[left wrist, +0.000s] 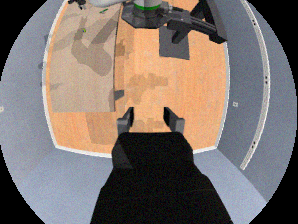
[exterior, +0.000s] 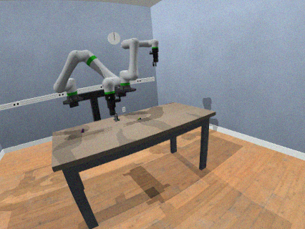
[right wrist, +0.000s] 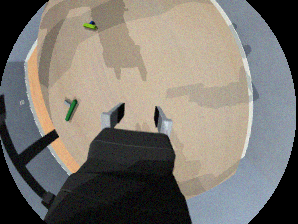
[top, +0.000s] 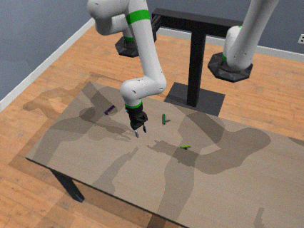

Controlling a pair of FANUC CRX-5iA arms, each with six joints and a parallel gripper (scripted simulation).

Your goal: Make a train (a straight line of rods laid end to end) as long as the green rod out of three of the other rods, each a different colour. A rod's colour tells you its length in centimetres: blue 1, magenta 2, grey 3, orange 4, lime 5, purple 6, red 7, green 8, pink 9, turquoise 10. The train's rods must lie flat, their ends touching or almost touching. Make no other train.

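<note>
The lime rod is 26 cm to the left of my right hand, 8 cm below it and 5 cm behind it. The rest, counted from my right hand: magenta rod (33 cm to the right, 11 cm behind, 8 cm below); then green rod (20 cm behind, 8 cm below, 6 cm to the left); then grey rod (20 cm behind, 9 cm to the left, 8 cm below).
</note>
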